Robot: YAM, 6 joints.
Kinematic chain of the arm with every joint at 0, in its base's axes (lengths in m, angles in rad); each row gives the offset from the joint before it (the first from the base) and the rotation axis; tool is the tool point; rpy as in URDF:
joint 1: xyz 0 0 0.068 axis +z
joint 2: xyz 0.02 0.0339 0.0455 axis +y
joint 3: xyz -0.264 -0.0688 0 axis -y
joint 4: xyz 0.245 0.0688 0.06 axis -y
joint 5: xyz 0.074 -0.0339 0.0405 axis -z
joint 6: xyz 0.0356 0 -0.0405 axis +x
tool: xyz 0 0 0 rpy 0 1.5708 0
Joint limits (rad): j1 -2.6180..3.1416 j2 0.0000..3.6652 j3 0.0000..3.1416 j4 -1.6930..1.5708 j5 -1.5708..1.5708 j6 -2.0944..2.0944
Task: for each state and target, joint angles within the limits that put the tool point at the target. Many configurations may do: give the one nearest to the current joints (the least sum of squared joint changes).
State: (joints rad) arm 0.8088 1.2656 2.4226 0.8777 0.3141 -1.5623
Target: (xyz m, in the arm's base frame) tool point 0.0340 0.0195 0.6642
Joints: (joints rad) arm 0.8369 1.1311 1.8440 1.0118 0.3494 -1.5623
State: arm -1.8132 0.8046 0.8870 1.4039 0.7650 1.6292
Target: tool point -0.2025 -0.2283 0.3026
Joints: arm -2.2152 1.4732 0.7368 1.2218 0.7691 1.6292
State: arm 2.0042 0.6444 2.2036 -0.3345 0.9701 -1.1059
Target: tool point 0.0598 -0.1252 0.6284
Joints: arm 1.8085 0.7569 2.1378 -0.3486 0.9345 -1.1059
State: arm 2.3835 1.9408 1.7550 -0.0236 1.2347 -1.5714
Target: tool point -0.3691 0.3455 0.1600
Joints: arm 2.4547 2.3237 1.7011 -0.0165 1.1920 -1.5714
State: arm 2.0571 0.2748 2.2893 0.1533 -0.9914 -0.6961
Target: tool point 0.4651 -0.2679 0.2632
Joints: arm 2.6851 0.0000 2.4840 -0.0034 -1.4790 -0.6961
